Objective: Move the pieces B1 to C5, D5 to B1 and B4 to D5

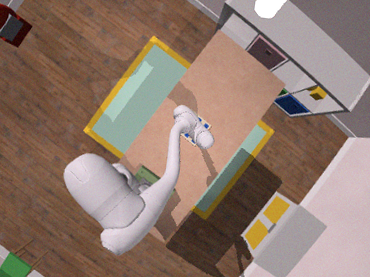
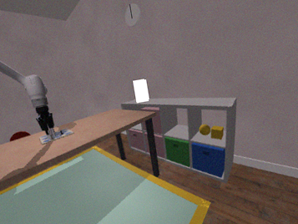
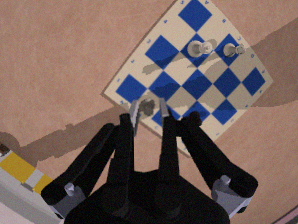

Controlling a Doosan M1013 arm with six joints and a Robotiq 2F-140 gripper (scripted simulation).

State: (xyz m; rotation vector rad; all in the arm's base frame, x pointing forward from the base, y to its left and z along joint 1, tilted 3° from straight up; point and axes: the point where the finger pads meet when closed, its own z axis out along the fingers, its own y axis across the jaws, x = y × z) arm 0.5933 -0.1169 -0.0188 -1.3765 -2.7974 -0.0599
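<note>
My hand is 70 mm to the right of the chessboard, 50 mm short of it and 50 mm above it. The rest, counted from my hand: dark chess piece (80 mm ahead, 30 mm below, 20 mm to the left).
</note>
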